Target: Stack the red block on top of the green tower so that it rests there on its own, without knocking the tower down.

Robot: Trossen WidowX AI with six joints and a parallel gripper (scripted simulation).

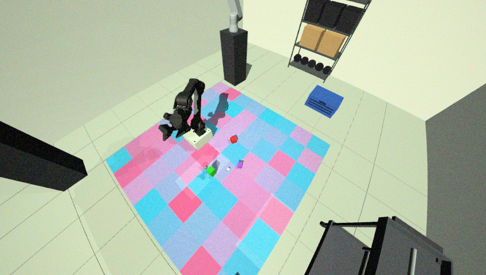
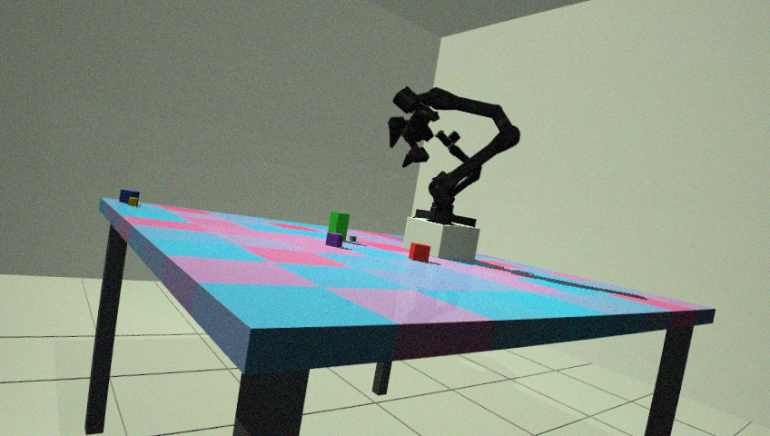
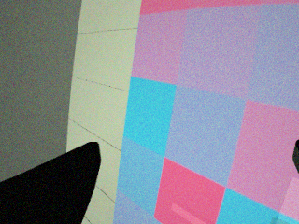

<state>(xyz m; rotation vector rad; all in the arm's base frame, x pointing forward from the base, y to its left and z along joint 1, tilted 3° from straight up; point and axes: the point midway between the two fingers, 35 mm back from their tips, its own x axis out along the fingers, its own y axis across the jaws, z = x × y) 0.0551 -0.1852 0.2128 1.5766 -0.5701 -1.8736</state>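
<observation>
Now: gripper tip 360 mm to the right of the red block, 270 mm above it and 130 mm short of it. The rest, counted from my gripper tip: purple block: 320 mm ahead, 280 mm below, 250 mm to the left; then white piece: 290 mm below, 280 mm ahead, 170 mm to the left.
</observation>
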